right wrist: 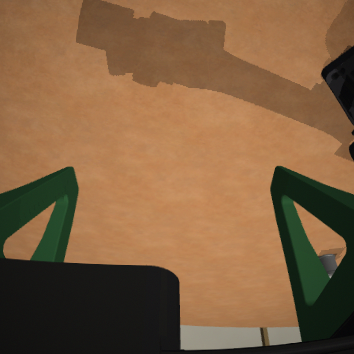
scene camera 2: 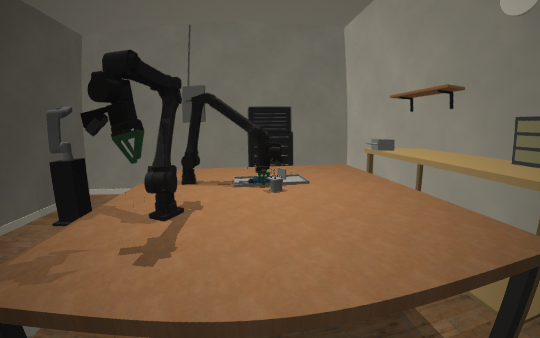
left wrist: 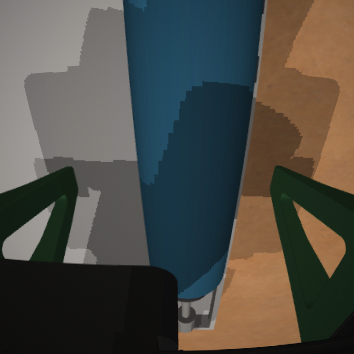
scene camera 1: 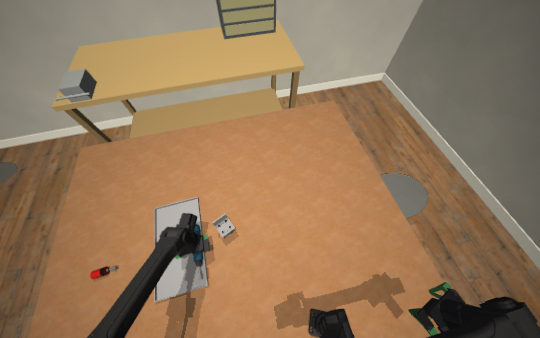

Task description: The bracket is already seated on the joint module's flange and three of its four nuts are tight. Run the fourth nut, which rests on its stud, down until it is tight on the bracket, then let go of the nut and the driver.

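Pixels of known places: left gripper, fingertip midpoint: (scene camera 2: 262, 182) (left wrist: 173, 176) (scene camera 1: 196, 249); right gripper, fingertip midpoint: (right wrist: 174, 177) (scene camera 2: 136, 160) (scene camera 1: 419, 301); left arm's base, link origin: (scene camera 2: 189, 182); right arm's base, link origin: (scene camera 2: 166, 214) (scene camera 1: 324, 324).
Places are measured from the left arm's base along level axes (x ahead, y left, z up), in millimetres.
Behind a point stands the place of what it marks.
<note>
The driver with a blue handle (scene camera 1: 198, 257) @(x 368, y -206, z 44 mm) (scene camera 2: 257, 179) @(x 380, y -218, z 36 mm) (left wrist: 195, 125) @(x 454, y -212, z 45 mm) lies along one edge of the grey tray. My left gripper (scene camera 1: 192, 247) @(x 412, y -198, z 12 mm) (scene camera 2: 263, 176) @(x 412, y -198, z 12 mm) (left wrist: 173, 176) @(x 412, y -198, z 12 mm) is open low over it, a finger on either side of the handle, with gaps to both. The pale bracket (scene camera 1: 223, 226) @(x 446, y -348, z 66 mm) (scene camera 2: 282, 173) @(x 475, y -358, z 86 mm) sits on the grey joint module (scene camera 2: 276, 185) @(x 436, y -381, z 34 mm), beside the tray. Small dark spots show on the bracket; which nut is loose cannot be told. My right gripper (scene camera 1: 421, 300) @(x -84, y -864, z 238 mm) (scene camera 2: 133, 161) @(x -84, y -864, z 238 mm) (right wrist: 174, 177) @(x -84, y -864, z 238 mm) is open and empty, high and far from the bracket.
The grey tray (scene camera 1: 172, 287) @(x 304, y -65, z 4 mm) lies under the driver. A red-handled tool (scene camera 1: 100, 272) @(x 478, y 201, z 34 mm) lies left of it in scene camera 1. The right arm's base (scene camera 1: 330, 322) (scene camera 2: 166, 212) @(x -56, y -634, z 22 mm) stands on the tabletop (scene camera 1: 280, 165) @(x 674, y -746, z 0 mm). A wooden bench (scene camera 1: 185, 55) stands behind the table.
</note>
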